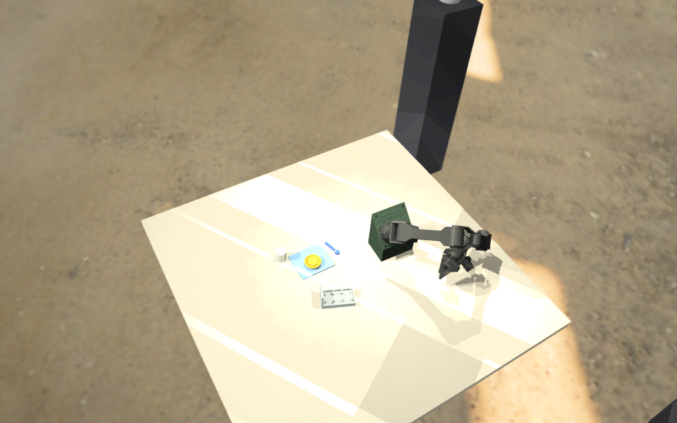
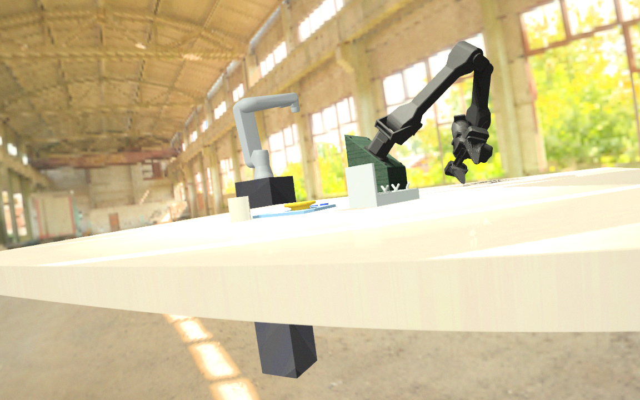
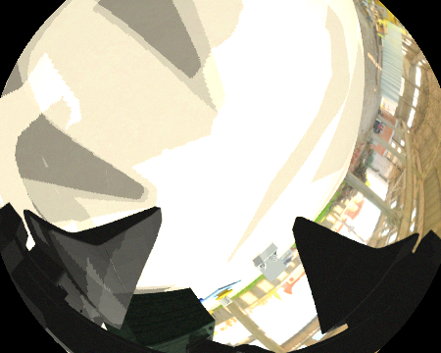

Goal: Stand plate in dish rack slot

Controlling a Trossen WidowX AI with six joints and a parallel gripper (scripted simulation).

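Now: gripper tip 40 cm short of the grey dish rack, 12 cm to the left of it and 1 cm above it. Also, from my gripper tip: blue spoon (34 cm to the right, 30 cm ahead, 3 cm below); light blue mat (41 cm ahead, 33 cm to the right, 3 cm below); yellow plate (41 cm ahead, 32 cm to the right, 2 cm below).
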